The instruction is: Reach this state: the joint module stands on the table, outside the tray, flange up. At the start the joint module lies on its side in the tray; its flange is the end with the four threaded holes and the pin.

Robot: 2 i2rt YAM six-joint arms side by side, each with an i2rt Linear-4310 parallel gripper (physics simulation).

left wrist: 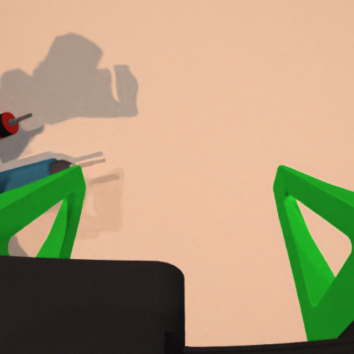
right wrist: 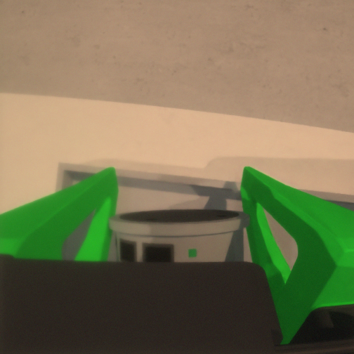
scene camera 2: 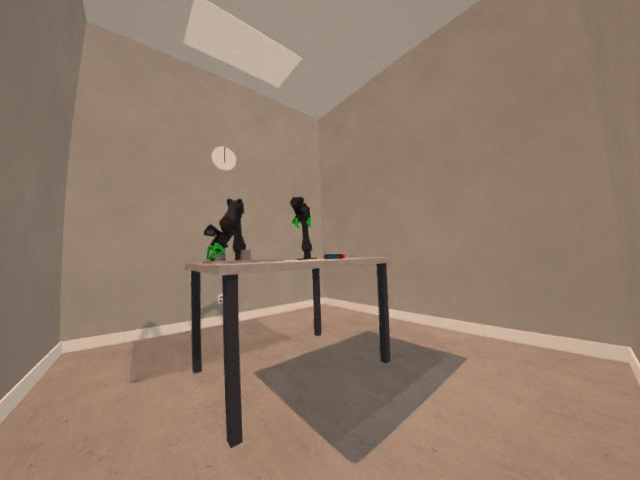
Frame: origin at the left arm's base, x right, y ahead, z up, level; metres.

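Seen in the pictures: left gripper, fingertip midpoint: [scene camera 2: 304, 227]; right gripper, fingertip midpoint: [scene camera 2: 209, 258].
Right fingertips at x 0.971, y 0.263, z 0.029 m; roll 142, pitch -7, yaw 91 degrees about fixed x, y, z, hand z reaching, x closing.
Note:
A point is followed by its place in that frame.
The grey joint module [right wrist: 212, 242] is in the right wrist view, inside the low grey tray [right wrist: 150, 174]. Its rimmed dark end points toward the top of that view; dark windows and a small green square show on its side. The gripper body hides its lower part. I cannot tell whether it touches the tray floor. My right gripper [right wrist: 179, 177] [scene camera 2: 215, 251] @(z 0.029, x 0.971, y 0.263 m) is partly closed, with one finger against each side of the module near the rim. My left gripper [left wrist: 179, 175] [scene camera 2: 301, 222] @(z 0.245, x 0.269, y 0.260 m) is wide open and empty, high above the table.
A blue tool [left wrist: 30, 172] with a thin tip and a red-and-black one [left wrist: 9, 124] lie at the left of the left wrist view. A small grey block [scene camera 2: 246, 254] @(z 0.047, x 0.778, y 0.303 m) stands by the right arm's base. The table edge lies beyond the tray.

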